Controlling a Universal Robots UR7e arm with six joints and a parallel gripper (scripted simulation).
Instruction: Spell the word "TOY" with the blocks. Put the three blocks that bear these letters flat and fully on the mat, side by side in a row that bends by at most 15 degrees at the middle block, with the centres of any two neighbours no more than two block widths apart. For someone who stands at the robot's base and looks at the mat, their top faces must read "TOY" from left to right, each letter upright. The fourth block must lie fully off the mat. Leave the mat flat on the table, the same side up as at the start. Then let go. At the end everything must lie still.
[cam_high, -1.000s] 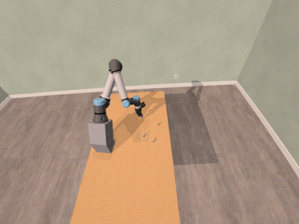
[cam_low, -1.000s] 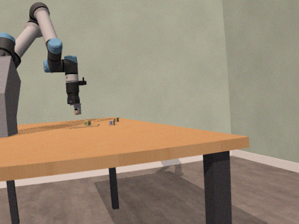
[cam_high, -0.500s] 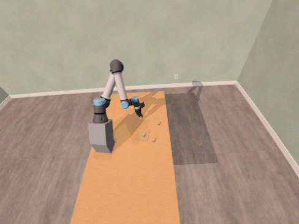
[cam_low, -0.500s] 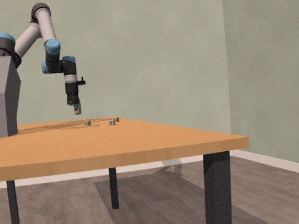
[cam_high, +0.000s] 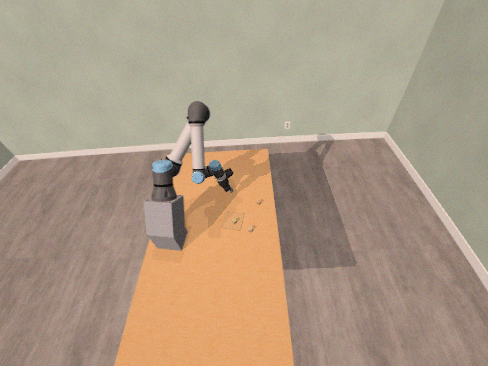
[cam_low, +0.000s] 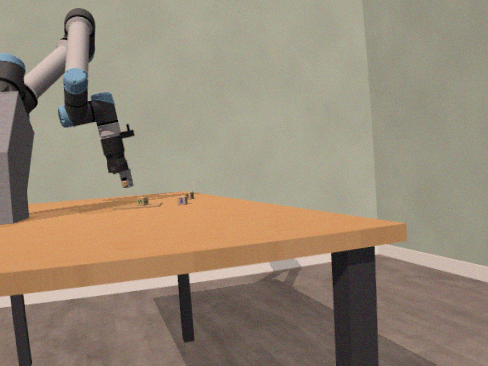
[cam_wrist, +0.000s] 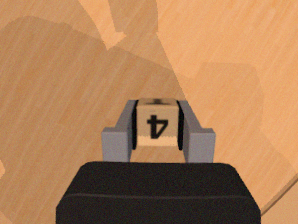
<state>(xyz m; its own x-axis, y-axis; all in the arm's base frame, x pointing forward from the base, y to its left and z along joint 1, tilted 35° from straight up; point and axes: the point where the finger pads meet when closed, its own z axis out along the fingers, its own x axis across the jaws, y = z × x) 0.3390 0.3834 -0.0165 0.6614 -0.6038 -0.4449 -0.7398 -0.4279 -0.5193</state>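
My hand is 1 cm above the T block. From my hand the other things lie so: O block (24 cm to the right, 7 cm ahead, 6 cm below); Y block (29 cm to the right, 19 cm ahead, 6 cm below); tan mat (23 cm to the right, 7 cm below, 5 cm ahead).
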